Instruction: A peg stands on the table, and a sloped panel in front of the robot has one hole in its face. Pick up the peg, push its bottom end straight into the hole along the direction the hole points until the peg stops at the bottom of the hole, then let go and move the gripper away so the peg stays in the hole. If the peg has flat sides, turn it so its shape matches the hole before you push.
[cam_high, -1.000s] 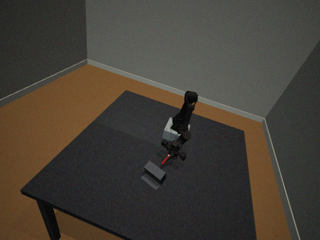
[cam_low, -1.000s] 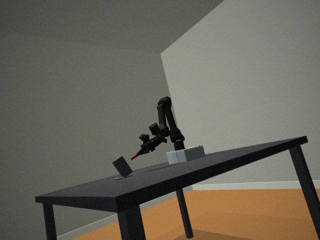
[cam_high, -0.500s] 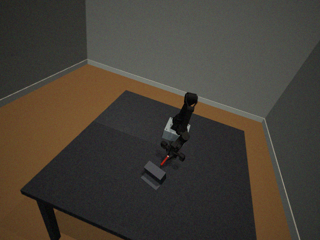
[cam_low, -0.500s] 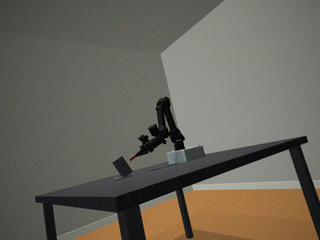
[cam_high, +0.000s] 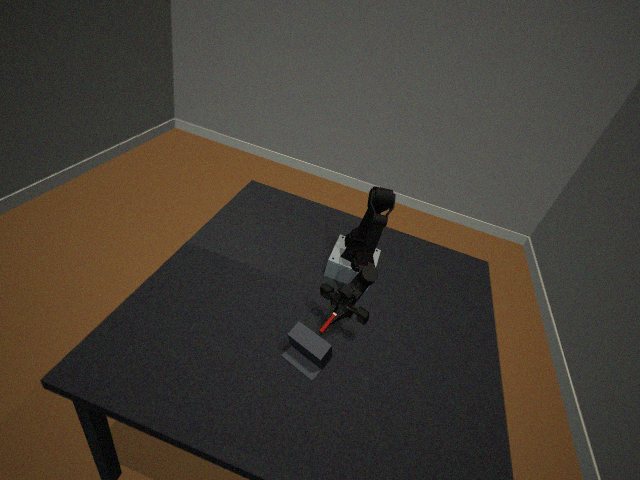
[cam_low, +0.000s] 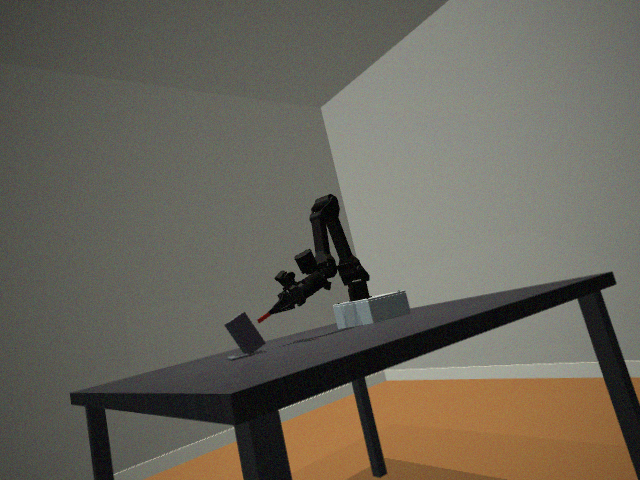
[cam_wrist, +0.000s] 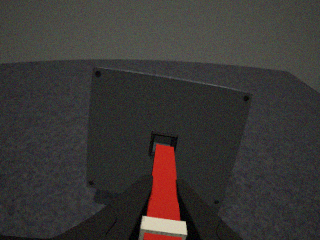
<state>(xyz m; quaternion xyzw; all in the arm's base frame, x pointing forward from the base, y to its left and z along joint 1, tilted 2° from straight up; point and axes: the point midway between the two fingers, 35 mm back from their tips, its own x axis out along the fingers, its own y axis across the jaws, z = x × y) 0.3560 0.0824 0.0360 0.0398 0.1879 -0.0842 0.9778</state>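
Right now the sloped panel is 8 cm ahead of my gripper tip, 4 cm below it and 1 cm to the right of it. From my gripper tip the other things lie so: flat foot plate (11 cm ahead, 10 cm below, 2 cm to the right); red square peg (2 cm behind).
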